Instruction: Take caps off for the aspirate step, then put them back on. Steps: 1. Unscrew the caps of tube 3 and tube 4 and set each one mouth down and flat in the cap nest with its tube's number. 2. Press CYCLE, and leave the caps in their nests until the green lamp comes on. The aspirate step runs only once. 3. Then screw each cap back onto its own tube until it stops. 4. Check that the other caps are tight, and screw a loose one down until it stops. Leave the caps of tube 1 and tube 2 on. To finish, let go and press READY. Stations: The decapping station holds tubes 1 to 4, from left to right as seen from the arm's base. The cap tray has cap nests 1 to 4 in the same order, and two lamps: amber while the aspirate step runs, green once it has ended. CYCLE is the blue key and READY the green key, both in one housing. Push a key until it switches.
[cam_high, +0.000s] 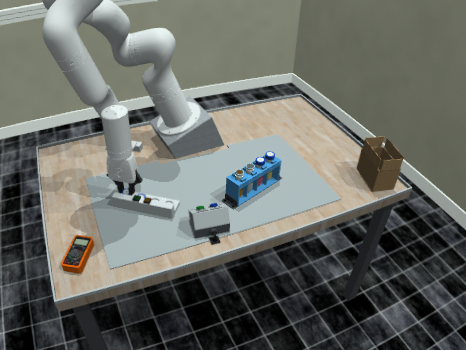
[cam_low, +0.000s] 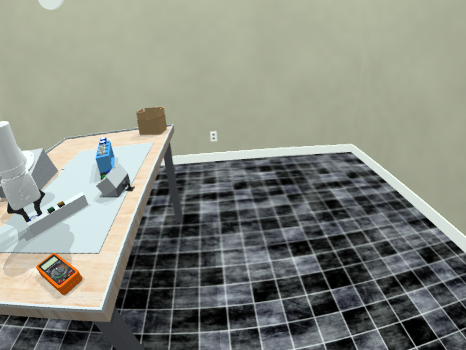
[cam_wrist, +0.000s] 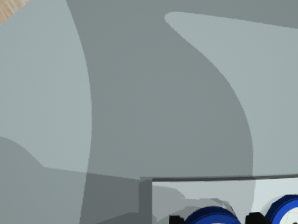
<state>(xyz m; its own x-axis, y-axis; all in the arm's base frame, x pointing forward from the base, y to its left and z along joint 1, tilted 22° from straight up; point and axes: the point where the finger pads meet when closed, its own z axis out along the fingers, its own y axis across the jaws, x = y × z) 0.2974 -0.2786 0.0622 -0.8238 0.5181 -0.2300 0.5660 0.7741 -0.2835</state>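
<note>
The blue-and-white cap lies 2 cm below my hand. From my hand the other things lie so: green key (21 cm to the left, 20 cm ahead, 2 cm above); blue key (25 cm to the left, 20 cm ahead, 2 cm above); key housing (23 cm to the left, 22 cm ahead, 1 cm above).
</note>
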